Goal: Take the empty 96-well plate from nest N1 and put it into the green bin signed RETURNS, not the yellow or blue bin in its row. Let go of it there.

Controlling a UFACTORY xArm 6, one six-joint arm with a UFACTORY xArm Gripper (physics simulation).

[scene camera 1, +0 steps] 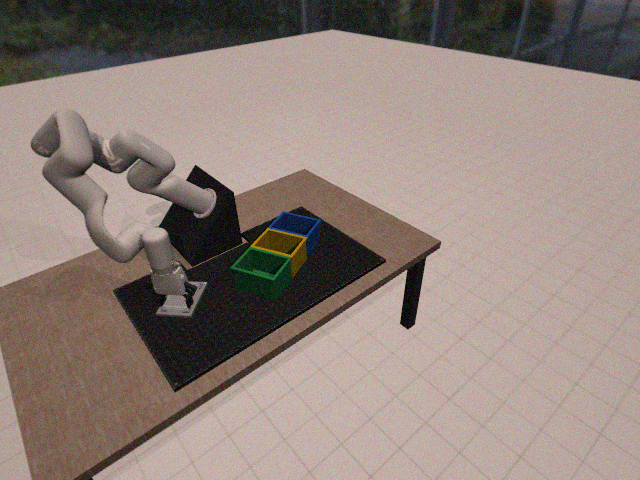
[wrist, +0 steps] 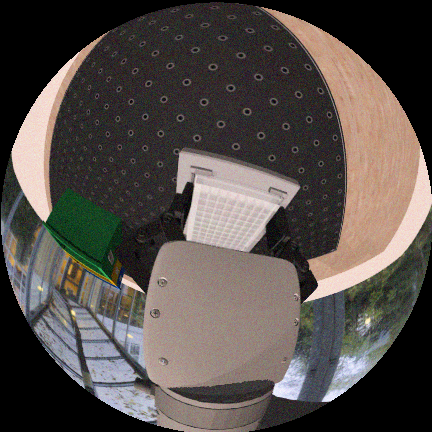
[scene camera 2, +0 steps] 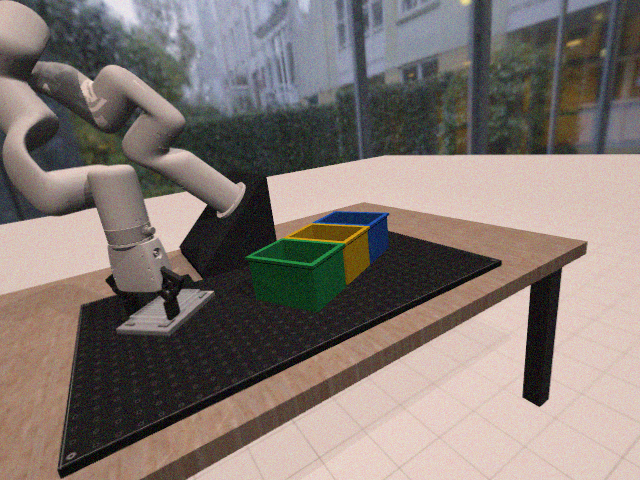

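The white 96-well plate lies flat in the light grey nest on the black mat. My gripper is open and low over the nest, with one finger at each long side of the plate. Nothing is held. Its body hides the plate's rear end in the wrist view. The green bin stands apart from the nest, at the near end of the bin row. A small pale label shows on its side in the wrist view, too small to read.
The yellow bin stands directly behind the green one, and the blue bin behind that. The black angled arm mount rises behind the mat. The wooden table surrounds the mat.
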